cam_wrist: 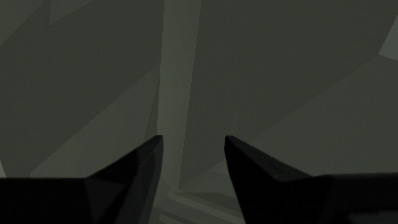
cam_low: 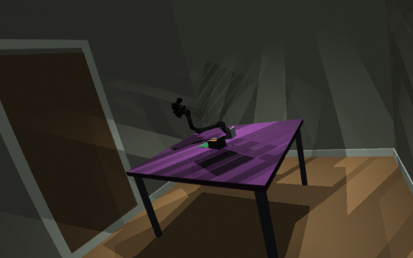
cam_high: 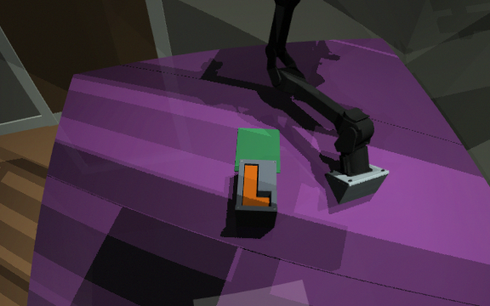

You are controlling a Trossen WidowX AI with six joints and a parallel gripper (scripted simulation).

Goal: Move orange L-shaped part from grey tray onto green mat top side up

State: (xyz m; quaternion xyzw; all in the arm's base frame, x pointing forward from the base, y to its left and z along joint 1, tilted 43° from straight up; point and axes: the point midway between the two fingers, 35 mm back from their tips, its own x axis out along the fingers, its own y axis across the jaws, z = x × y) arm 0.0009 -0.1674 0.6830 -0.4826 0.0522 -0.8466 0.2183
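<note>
Right now the orange L-shaped part is 240 mm ahead of my gripper tip, 620 mm to the left of it and 410 mm below it. From my gripper tip the other things lie so: green mat: 200 mm ahead, 460 mm to the left, 470 mm below.
</note>
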